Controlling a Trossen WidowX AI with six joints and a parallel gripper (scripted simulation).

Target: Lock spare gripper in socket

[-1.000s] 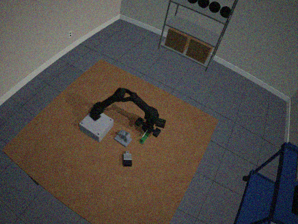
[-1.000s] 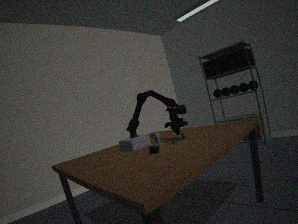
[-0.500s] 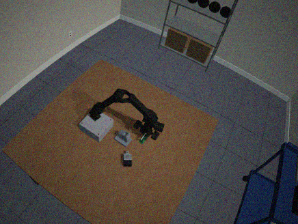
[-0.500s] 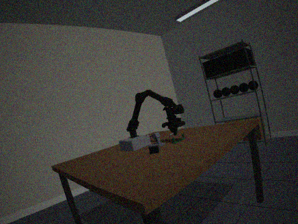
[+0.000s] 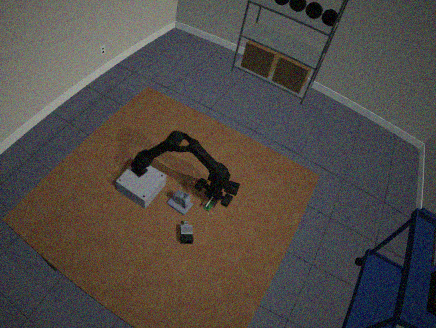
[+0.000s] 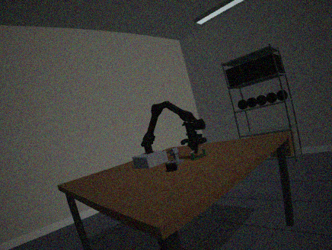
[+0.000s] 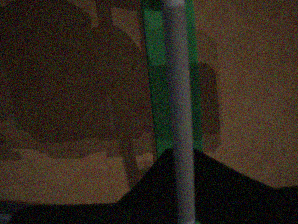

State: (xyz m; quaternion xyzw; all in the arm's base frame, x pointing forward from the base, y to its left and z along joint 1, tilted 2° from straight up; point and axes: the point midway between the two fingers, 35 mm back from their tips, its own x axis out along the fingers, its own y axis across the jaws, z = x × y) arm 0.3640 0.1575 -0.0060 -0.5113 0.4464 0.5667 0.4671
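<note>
Now: the green holder 2 cm to the left of my gripper tip and 1 cm below it. Also, from my gripper tip: spare gripper: 22 cm to the right, 3 cm ahead, 1 cm below; socket mount: 11 cm to the right, 10 cm behind, 2 cm above.
</note>
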